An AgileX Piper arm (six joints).
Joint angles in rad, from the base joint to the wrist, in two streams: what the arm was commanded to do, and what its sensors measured. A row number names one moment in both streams.
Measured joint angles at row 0:
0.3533 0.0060 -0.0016 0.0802 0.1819 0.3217
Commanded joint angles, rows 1 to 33:
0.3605 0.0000 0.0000 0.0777 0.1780 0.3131
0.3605 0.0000 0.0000 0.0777 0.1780 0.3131
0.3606 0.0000 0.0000 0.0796 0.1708 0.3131
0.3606 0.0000 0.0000 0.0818 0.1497 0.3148
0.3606 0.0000 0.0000 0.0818 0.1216 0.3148
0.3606 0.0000 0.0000 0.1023 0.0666 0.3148
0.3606 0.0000 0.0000 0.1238 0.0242 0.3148
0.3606 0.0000 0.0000 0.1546 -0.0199 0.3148
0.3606 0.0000 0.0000 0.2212 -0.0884 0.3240
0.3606 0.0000 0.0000 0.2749 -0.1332 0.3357
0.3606 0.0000 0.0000 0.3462 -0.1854 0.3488
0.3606 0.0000 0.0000 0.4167 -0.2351 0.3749
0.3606 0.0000 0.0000 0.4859 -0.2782 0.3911
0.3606 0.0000 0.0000 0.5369 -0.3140 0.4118
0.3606 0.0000 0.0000 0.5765 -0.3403 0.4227
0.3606 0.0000 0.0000 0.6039 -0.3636 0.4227
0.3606 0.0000 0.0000 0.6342 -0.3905 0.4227
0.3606 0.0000 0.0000 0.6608 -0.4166 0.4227
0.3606 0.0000 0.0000 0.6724 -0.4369 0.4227
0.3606 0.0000 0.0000 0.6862 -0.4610 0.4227
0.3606 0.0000 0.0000 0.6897 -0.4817 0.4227
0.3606 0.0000 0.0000 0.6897 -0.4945 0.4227
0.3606 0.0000 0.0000 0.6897 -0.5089 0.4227
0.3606 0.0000 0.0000 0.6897 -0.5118 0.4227
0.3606 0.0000 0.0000 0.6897 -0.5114 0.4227
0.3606 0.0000 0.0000 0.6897 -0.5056 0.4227
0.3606 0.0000 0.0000 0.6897 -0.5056 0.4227
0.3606 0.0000 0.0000 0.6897 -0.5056 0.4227
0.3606 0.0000 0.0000 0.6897 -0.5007 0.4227
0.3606 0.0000 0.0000 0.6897 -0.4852 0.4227
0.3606 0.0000 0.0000 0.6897 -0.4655 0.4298
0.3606 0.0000 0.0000 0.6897 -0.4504 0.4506
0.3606 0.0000 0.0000 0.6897 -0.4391 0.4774
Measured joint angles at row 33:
0.3585 0.0046 -0.0016 0.6909 -0.4861 0.4290
